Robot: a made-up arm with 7 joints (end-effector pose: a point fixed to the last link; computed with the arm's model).
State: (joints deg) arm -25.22 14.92 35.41 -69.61 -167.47 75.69 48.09
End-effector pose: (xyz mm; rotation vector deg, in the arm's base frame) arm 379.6 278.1 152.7 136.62 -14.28 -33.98
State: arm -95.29 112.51 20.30 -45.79 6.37 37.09 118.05
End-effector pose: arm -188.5 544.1 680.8 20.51 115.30 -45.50
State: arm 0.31 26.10 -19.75 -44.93 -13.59 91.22 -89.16
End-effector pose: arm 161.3 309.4 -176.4 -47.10 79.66 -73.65
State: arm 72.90 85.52 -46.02 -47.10 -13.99 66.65 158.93
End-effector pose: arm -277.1 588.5 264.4 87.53 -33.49 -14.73
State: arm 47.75 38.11 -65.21 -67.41 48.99 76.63 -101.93
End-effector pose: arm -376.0 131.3 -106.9 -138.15 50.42 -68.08
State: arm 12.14 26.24 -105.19 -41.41 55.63 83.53 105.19
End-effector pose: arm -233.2 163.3 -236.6 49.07 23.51 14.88
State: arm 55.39 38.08 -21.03 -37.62 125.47 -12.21 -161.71
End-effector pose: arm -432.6 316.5 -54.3 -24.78 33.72 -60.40
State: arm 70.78 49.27 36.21 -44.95 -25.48 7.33 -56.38
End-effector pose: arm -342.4 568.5 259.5 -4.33 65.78 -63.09
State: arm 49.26 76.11 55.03 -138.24 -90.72 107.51 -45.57
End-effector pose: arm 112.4 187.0 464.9 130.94 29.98 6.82
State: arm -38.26 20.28 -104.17 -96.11 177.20 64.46 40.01
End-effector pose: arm 33.0 -152.1 -27.1 -56.59 83.18 50.50
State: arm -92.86 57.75 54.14 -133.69 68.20 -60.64 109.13
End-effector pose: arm -89.6 271.1 531.7 60.75 -20.30 75.16
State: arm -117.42 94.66 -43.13 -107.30 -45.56 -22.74 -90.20
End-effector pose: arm 70.7 59.2 696.4 -128.62 -68.20 8.24
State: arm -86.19 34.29 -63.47 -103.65 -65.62 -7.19 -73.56
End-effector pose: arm 276.5 -221.7 403.8 -105.30 -5.74 44.45
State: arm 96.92 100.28 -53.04 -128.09 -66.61 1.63 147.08
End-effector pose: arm -229.0 143.8 217.2 -47.32 11.06 31.16
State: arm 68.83 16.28 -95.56 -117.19 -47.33 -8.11 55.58
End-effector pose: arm -148.3 -265.4 188.1 -110.36 -72.24 8.12
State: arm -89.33 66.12 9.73 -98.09 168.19 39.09 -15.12
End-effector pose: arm 134.5 116.5 704.5 121.58 75.96 74.66
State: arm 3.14 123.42 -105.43 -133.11 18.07 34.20 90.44
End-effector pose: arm -113.6 303.6 175.2 -1.10 -2.22 10.53
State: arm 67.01 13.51 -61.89 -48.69 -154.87 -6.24 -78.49
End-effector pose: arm -437.6 -167.5 -28.7 -2.59 6.39 86.46
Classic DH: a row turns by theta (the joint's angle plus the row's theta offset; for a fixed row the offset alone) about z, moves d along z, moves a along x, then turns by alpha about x. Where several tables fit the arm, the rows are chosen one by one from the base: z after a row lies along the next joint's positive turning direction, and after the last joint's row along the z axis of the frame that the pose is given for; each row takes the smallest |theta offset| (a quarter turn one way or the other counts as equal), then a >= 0, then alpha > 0; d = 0 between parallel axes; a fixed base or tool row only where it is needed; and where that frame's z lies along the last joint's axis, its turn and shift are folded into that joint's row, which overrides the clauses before.
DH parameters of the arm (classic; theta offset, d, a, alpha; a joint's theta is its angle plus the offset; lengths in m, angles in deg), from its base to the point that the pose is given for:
base (fixed): 0 0.3227 -0.01 -70
joint 1: -90 0.0341 0.006 -90
joint 2: 70 -0.03 -0.02 90
joint 3: 90 -0.32 0.02 -90
joint 4: 0 0.01 -0.02 90
joint 5: 0 -0.31 -0.02 -90
joint 6: 0 0.04 0 90
joint 7: 31.73 -0.0468 -0.0085 -37.9
tool (fixed): -45.11 0.0086 0 0

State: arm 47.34 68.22 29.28 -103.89 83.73 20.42 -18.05
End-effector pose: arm 150.7 447.0 199.2 -11.44 -76.91 -28.92
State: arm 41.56 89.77 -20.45 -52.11 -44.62 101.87 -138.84
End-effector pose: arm 52.6 601.9 248.3 58.39 -164.22 -24.14
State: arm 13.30 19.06 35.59 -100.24 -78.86 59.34 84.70
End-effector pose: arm 134.0 391.8 143.6 83.74 -87.00 14.94
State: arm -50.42 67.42 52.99 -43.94 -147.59 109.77 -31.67
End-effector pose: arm 193.0 518.9 503.5 70.81 60.12 67.05
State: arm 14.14 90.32 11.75 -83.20 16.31 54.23 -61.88
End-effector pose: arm 267.2 498.5 405.3 37.48 27.74 -78.72
